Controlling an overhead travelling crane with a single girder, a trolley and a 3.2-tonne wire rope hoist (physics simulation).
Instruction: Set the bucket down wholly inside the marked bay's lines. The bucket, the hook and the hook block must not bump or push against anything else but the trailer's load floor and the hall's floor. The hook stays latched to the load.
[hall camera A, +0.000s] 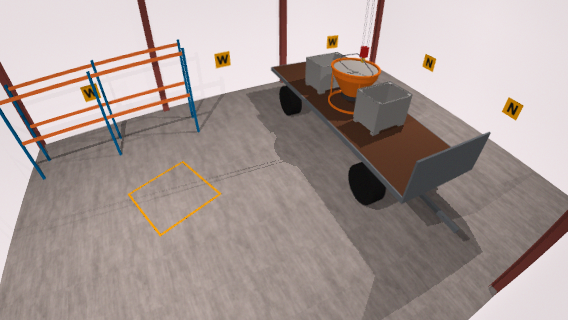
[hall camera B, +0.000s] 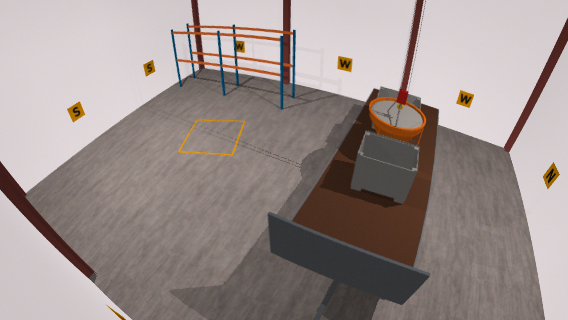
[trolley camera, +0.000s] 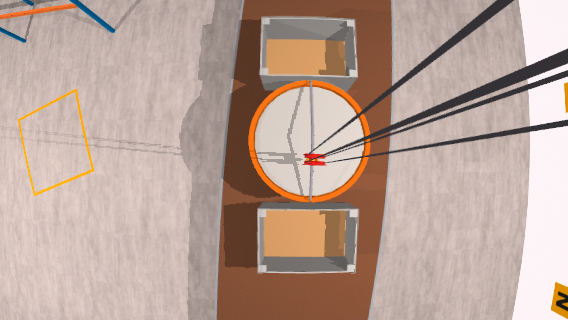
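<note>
The orange bucket (hall camera A: 356, 81) (hall camera B: 398, 132) (trolley camera: 272, 125) is upright between two grey crates, over the trailer's brown load floor (hall camera A: 395, 152) (hall camera B: 350, 220) (trolley camera: 295, 297). Its foot ring is at or close above that floor; a small gap cannot be told. My hook (hall camera A: 363, 60) (hall camera B: 399, 106) is latched on the bucket's bail, under the red hook block (hall camera A: 364, 51) (hall camera B: 402, 96) (trolley camera: 314, 159). In the trolley camera the ropes run up to the right from the block. The marked bay (hall camera A: 190, 214) (hall camera B: 221, 120) (trolley camera: 47, 105) is a yellow outline on the hall floor, left of the trailer.
One grey crate (hall camera A: 380, 111) (hall camera B: 382, 172) (trolley camera: 307, 265) stands close to the bucket on the headboard side, another (hall camera A: 319, 73) (trolley camera: 307, 82) on the far side. The headboard (hall camera A: 445, 167) (hall camera B: 345, 260) rises at the trailer's end. A blue and orange rack (hall camera A: 196, 120) (hall camera B: 282, 75) stands beyond the bay.
</note>
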